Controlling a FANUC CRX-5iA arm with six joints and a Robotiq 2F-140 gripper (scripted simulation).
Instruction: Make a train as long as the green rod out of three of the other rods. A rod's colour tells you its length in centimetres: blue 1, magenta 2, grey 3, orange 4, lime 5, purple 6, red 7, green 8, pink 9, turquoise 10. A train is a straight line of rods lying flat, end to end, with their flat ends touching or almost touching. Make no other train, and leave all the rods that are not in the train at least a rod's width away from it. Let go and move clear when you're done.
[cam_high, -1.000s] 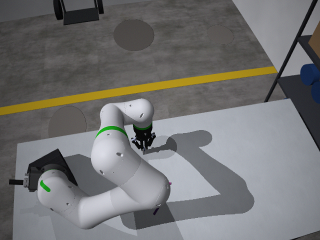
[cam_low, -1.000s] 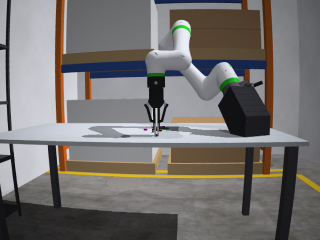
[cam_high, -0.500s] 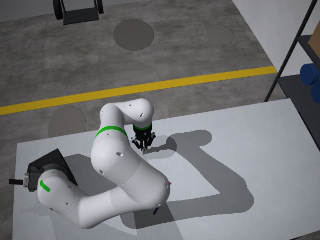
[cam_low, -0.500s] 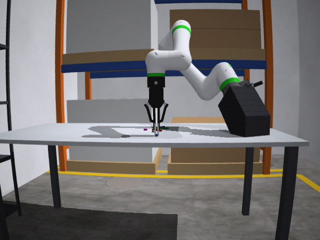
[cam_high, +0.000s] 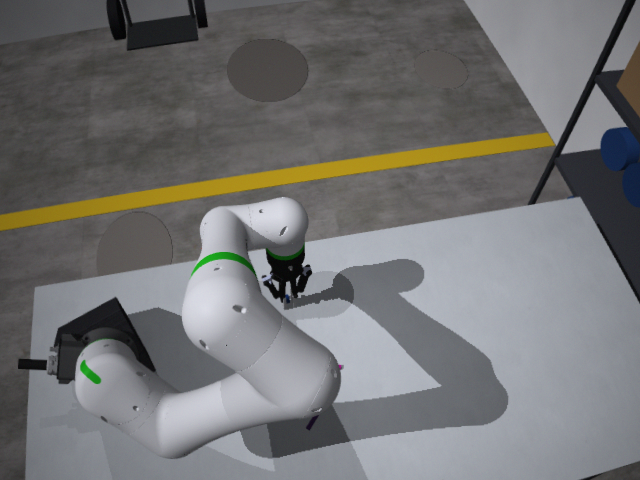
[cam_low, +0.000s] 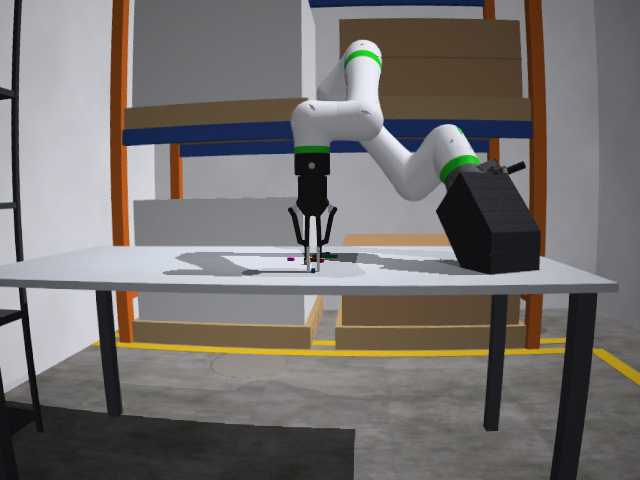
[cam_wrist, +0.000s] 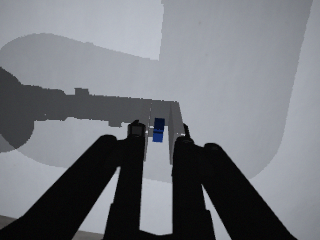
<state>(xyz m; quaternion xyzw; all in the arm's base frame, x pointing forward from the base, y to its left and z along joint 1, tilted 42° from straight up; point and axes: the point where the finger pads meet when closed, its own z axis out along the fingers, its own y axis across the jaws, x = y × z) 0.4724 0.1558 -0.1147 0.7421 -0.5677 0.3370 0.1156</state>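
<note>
Now: hand 20 mm short of the purple rod, 330 mm to the left of it and 30 mm above it. Round my hand: red rod: 30 mm ahead, 190 mm to the right, 30 mm below; magenta rod: 100 mm ahead, 200 mm to the right, 30 mm below; grey rod: 40 mm ahead, 140 mm to the right, 30 mm below.
</note>
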